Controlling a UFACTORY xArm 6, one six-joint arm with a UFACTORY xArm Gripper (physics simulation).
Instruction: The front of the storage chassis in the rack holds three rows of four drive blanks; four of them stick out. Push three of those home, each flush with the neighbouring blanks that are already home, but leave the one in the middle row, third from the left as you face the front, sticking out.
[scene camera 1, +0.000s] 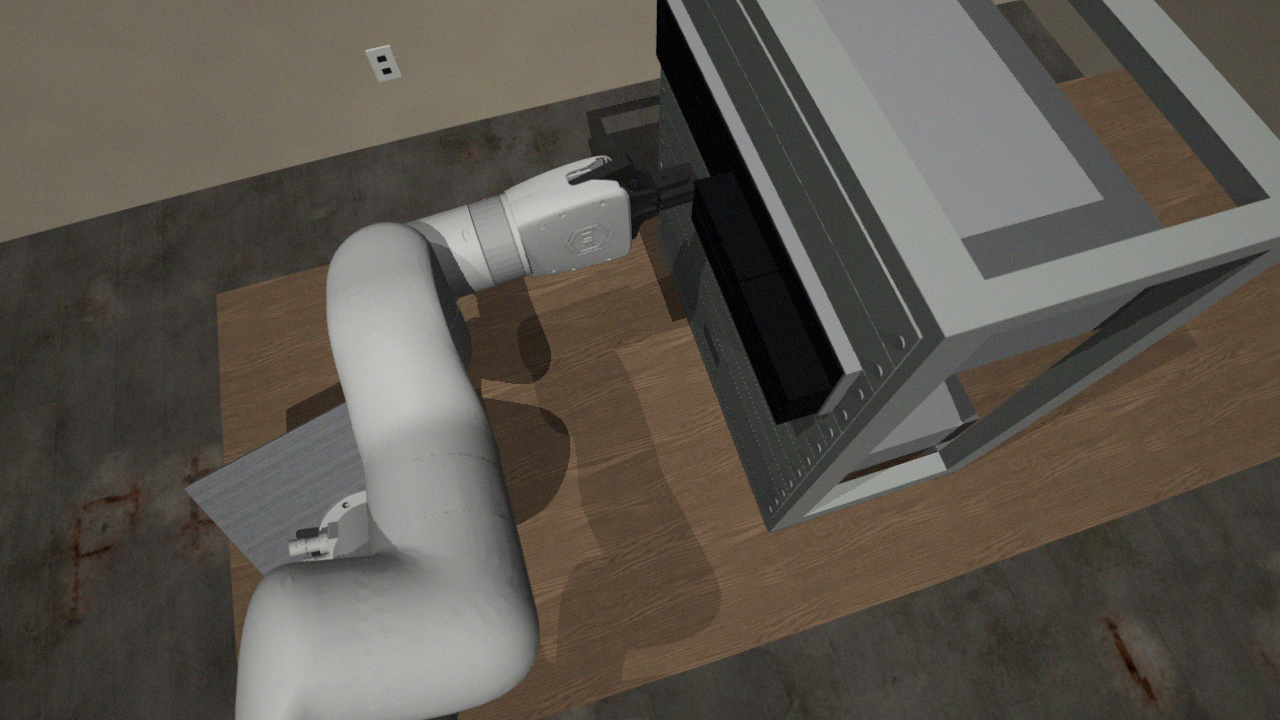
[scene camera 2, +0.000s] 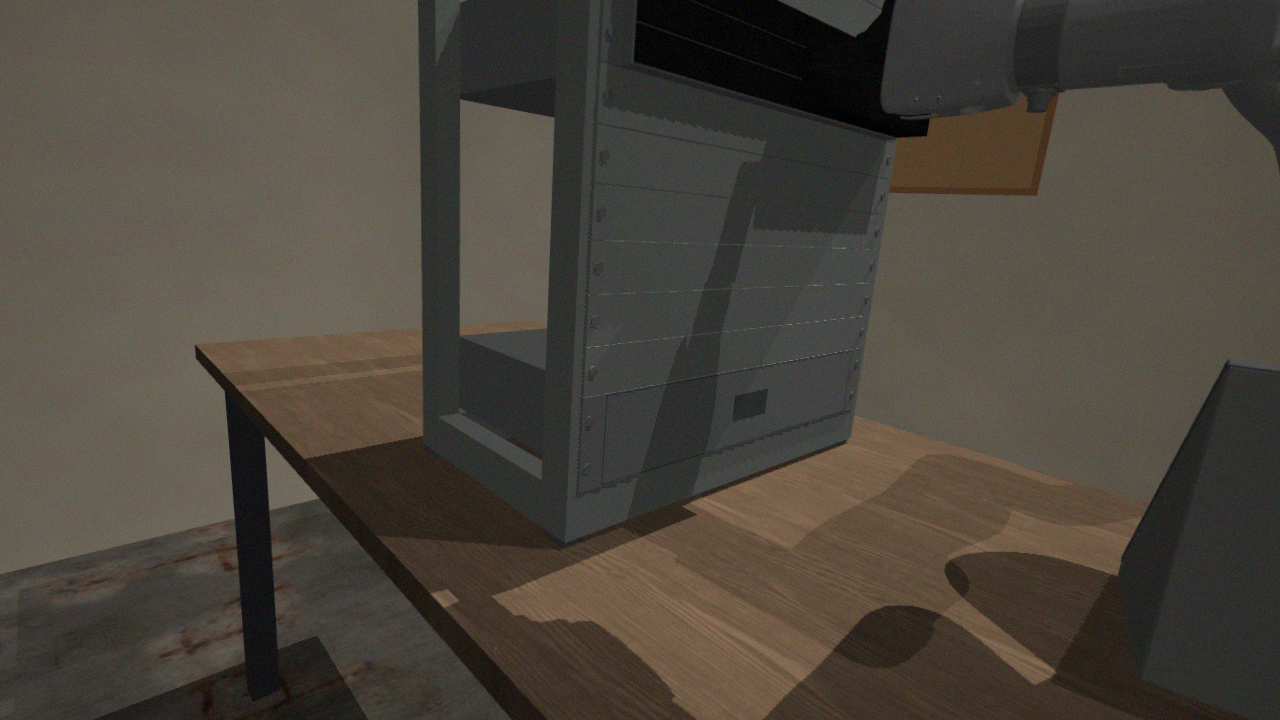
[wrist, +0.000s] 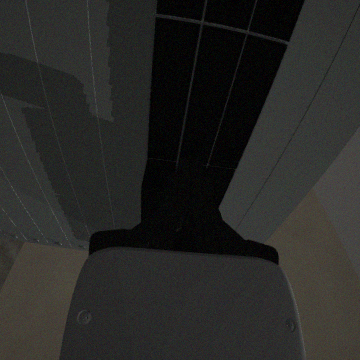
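The storage chassis has a black front high in the rack. In scene camera 1 two black drive blanks stick out side by side: the third-column blank and the right-end blank. From above I cannot tell their rows. A protruding blank also shows beside my arm in scene camera 2. My gripper is shut and empty, its tips close to the left end of the third-column blank; contact is unclear. In the wrist view, flush-looking blanks lie beyond the dark fingers, which merge with the black front.
Grey filler panels with side screws cover the rack front below the chassis. The rack stands on the wooden table. The arm's grey base plate is at the table's left. A wall is behind.
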